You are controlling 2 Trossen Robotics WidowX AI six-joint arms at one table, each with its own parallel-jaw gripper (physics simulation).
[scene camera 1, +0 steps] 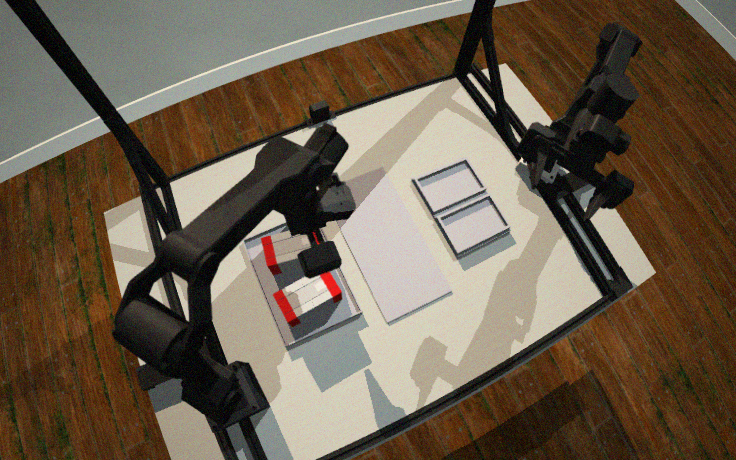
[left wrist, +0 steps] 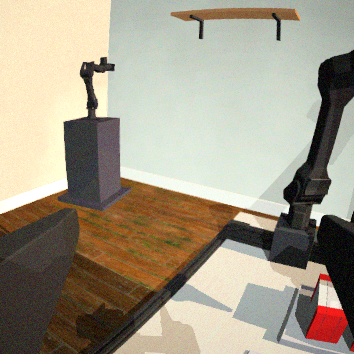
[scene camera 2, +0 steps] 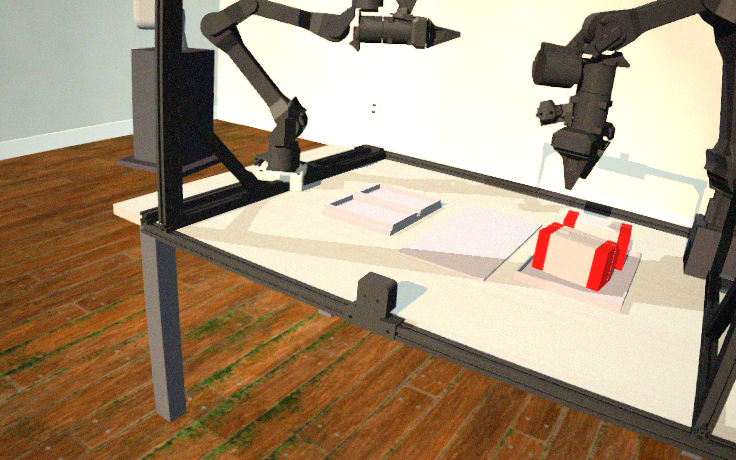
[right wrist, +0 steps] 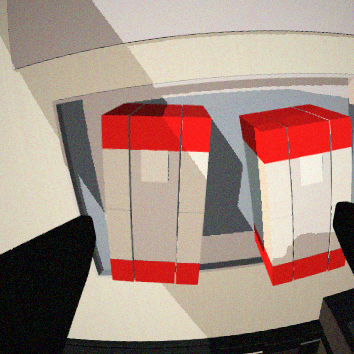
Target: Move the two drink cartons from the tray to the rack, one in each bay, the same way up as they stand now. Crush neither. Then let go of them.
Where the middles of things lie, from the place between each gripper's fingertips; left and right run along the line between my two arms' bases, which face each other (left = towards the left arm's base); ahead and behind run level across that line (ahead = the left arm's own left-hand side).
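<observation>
Grey tray (scene camera 1: 348,307): 330 mm to the right of my left hand, 240 mm behind it, 350 mm below it. My left hand is 130 mm to the left of the pale mat (scene camera 1: 399,268), 200 mm past it and 360 mm above it.
Pale mat: 50 mm ahead of my right hand, 160 mm to the left of it, 150 mm below it. The tray is 40 mm to the right of my right hand and 140 mm below it.
</observation>
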